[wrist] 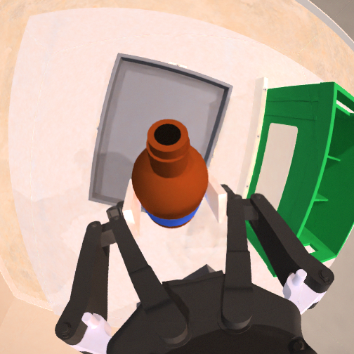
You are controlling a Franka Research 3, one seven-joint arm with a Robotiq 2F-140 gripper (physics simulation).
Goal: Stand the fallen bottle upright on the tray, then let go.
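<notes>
An orange-brown bottle [170,185] with a blue band is held in the lower middle of the wrist view. Its open mouth faces the camera, and its base is hidden behind its body. My gripper [169,184] is shut on the bottle, with one pale finger pad on each side around the blue band. The grey tray [145,90] lies flat on the table beyond and below the bottle. The bottle's neck and shoulder overlap the tray's near part in this view. The bottle appears held above the surface; the exact height cannot be told.
A green crate-like holder [300,97] with a window opening and inner ribs stands to the right of the tray. A thin pale strip [259,125] runs along its left side. The pale table surface [50,125] lies around the tray, with a tan area beyond its edge.
</notes>
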